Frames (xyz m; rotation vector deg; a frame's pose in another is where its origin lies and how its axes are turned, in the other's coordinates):
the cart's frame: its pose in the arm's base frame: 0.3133 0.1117 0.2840 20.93 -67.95 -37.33
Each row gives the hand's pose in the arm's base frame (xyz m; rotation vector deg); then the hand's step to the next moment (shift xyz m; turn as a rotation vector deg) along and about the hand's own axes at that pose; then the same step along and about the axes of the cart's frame.
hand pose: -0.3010 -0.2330 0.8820 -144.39 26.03 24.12
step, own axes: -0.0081 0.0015 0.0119 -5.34 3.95 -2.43
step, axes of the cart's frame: -0.0122 -0.0014 0.0076 2.41 -2.82 6.03
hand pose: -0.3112 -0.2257 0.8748 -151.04 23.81 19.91
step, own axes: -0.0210 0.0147 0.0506 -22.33 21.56 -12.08
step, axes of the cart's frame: -0.0493 -0.0223 0.0171 12.87 -16.30 26.04
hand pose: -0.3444 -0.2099 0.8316 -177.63 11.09 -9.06
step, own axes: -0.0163 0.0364 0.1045 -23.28 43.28 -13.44
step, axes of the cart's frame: -0.0604 -0.0891 -0.0303 26.12 -33.46 28.18
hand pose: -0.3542 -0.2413 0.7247 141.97 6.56 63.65
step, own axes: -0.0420 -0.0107 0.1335 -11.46 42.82 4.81
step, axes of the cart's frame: -0.0373 -0.0817 -0.1079 30.79 -31.47 7.04
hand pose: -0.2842 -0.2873 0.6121 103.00 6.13 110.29
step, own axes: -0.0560 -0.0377 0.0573 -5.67 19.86 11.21
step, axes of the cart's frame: -0.0245 -0.0203 -0.0826 18.47 -13.77 -4.64
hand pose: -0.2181 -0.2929 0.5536 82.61 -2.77 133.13
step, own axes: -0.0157 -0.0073 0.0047 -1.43 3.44 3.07
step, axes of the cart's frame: -0.0069 -0.0035 -0.0162 3.82 -2.31 -1.85
